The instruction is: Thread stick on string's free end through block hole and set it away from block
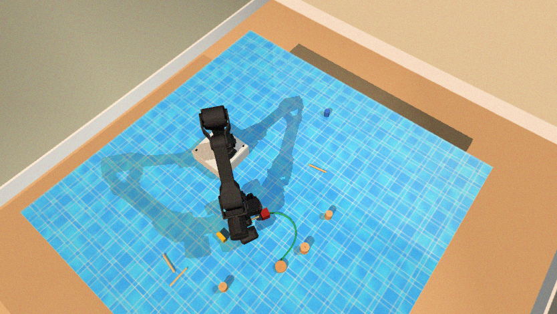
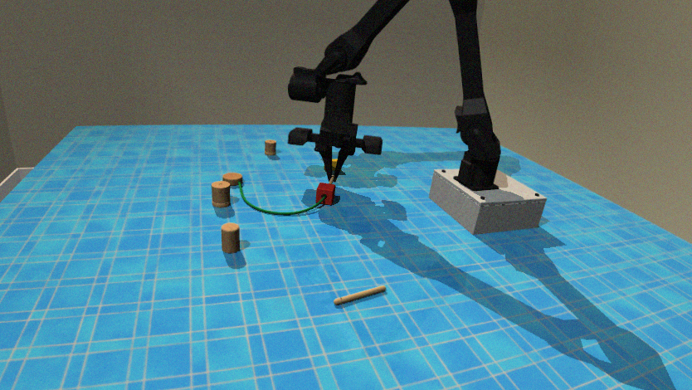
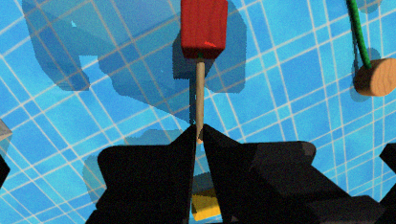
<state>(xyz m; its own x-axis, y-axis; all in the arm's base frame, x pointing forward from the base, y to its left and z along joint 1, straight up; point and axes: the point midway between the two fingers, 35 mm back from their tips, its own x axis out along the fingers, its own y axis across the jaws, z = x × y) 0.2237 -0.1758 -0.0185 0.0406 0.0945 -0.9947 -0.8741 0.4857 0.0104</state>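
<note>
Now: the yellow block 9 cm to the right of my gripper tip and 4 cm behind it. Also, from my gripper tip: small red block (7 cm to the left, 4 cm ahead, 1 cm above); then round wooden button (20 cm ahead, 5 cm to the right); then small wooden cylinder (23 cm ahead, 5 cm to the left, 1 cm above).
</note>
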